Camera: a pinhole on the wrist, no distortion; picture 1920 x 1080 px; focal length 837.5 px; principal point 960.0 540.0 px. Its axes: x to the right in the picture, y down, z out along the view. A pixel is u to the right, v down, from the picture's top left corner.
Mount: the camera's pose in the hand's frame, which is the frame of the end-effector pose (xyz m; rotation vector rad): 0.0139 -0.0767 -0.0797 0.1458 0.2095 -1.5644
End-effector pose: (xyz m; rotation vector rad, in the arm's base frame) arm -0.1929 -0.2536 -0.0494 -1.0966 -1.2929 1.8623
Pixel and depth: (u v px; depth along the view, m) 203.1 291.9 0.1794
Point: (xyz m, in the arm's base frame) -0.2973 -0.3512 -0.0552
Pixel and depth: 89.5 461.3 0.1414
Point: -0.2779 -0.2989 -0.0678
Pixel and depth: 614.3 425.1 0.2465
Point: -0.3505 -0.3305 0.0173
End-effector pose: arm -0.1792 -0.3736 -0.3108 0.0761 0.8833 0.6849
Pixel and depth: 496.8 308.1 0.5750
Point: 0.1232 -0.2442 0.1670
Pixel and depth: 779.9 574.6 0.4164
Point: 0.1381 -0.3378 -0.1484
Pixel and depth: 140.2 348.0 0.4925
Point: 0.0163 -0.0879 0.1670
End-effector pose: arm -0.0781 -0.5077 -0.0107 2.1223 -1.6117 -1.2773
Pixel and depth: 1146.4 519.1 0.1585
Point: -0.0232 -0.4415 -0.1480
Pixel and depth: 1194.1 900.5 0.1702
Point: -0.0141 -0.5005 -0.1999
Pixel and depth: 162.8 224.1 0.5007
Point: -0.6498 -0.3109 -0.0873
